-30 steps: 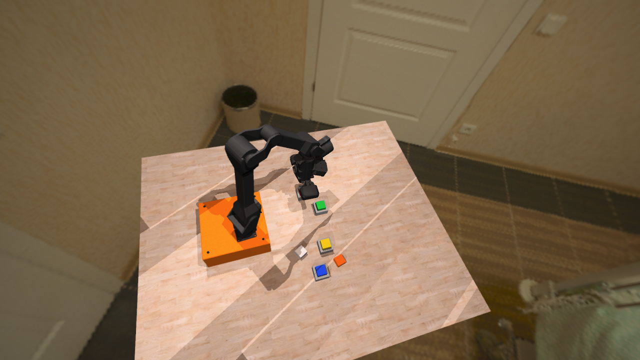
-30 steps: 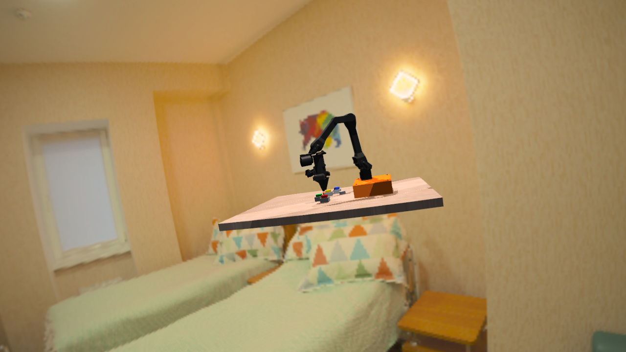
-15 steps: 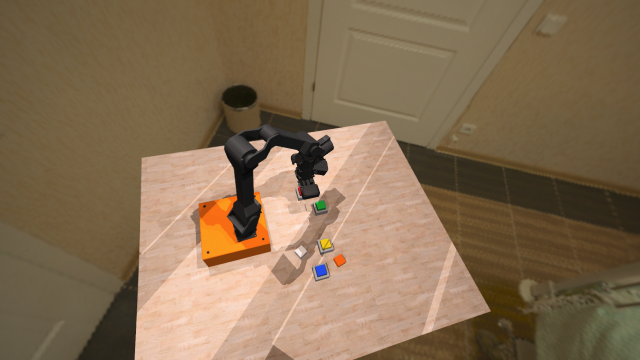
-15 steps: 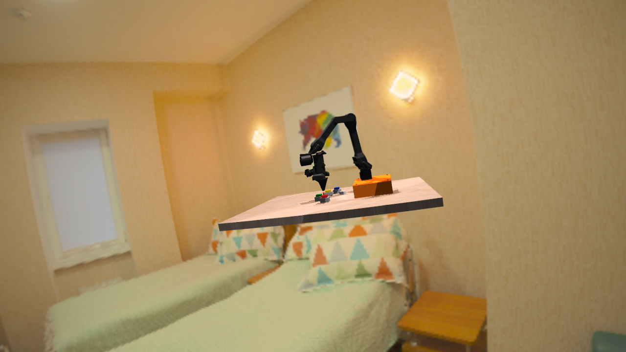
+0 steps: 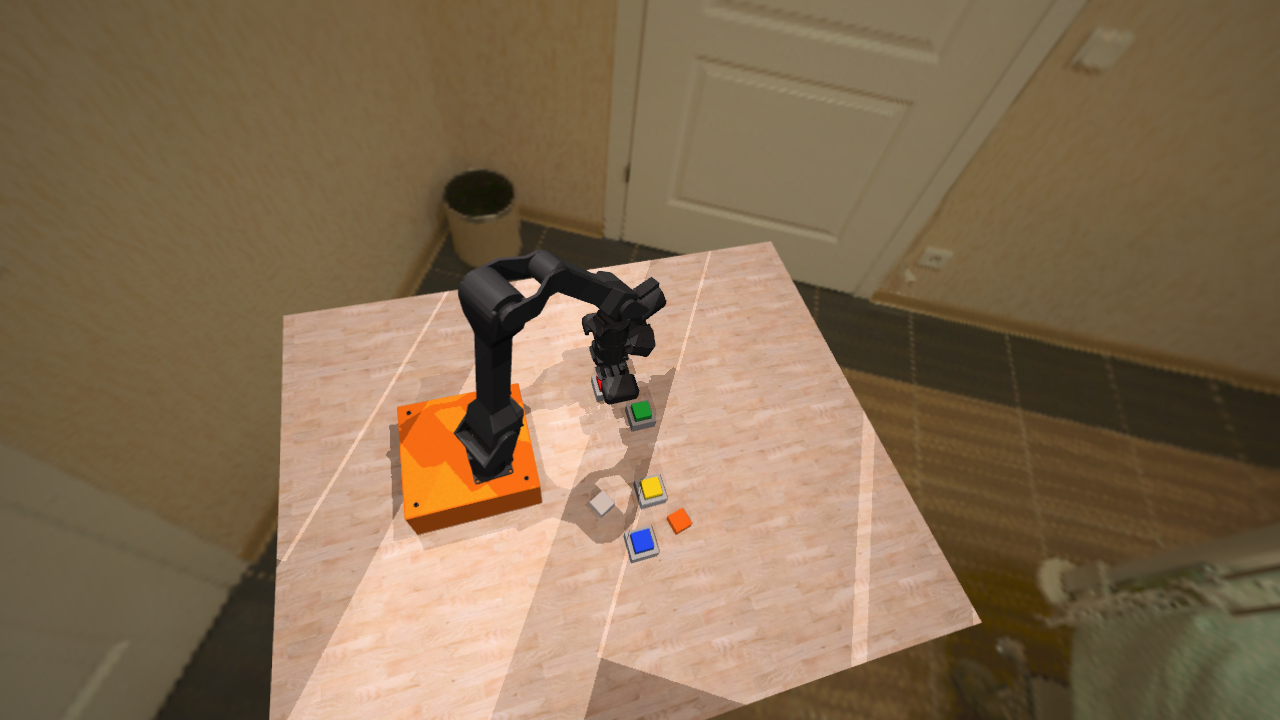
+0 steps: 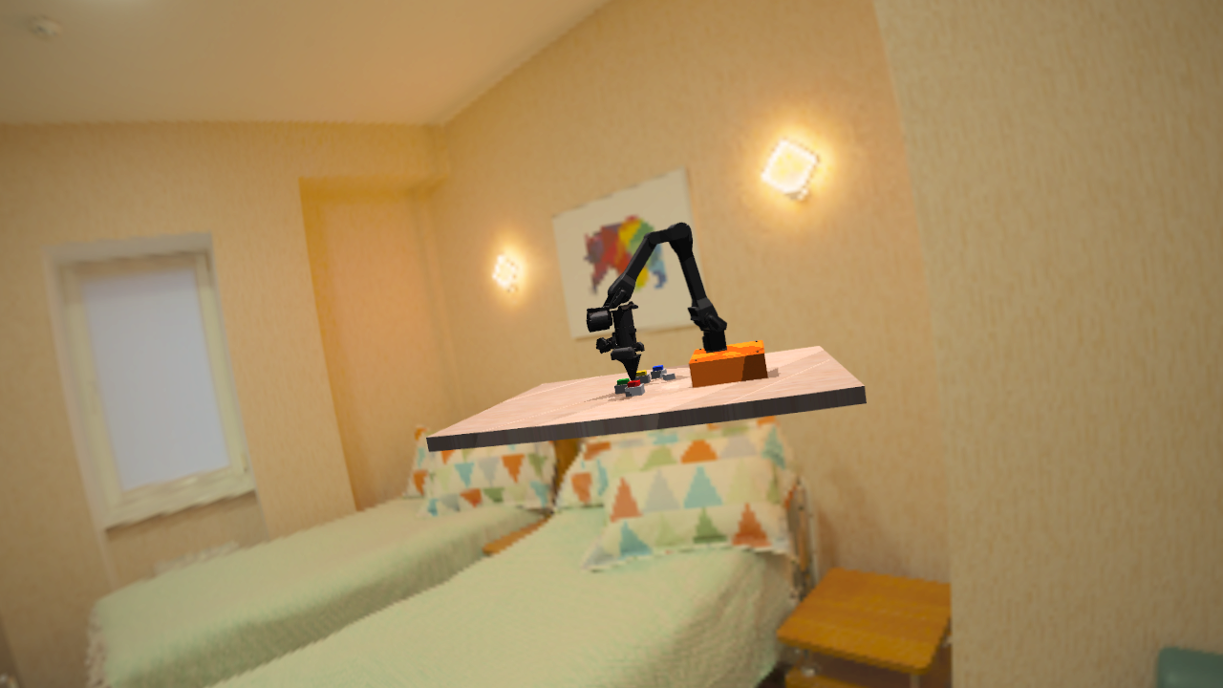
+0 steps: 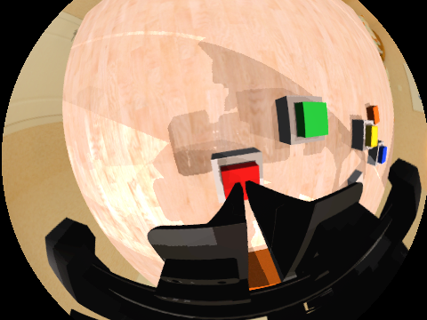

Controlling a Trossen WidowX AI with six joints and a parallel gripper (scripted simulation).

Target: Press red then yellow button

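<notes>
The red button is 1 cm below my gripper tip. From my gripper tip the other things lie so: white block 23 cm to the right, 8 cm behind, 3 cm below; green button 8 cm to the right, 4 cm ahead, 1 cm below; yellow button 23 cm to the right, 1 cm below, 1 cm ahead.
</notes>
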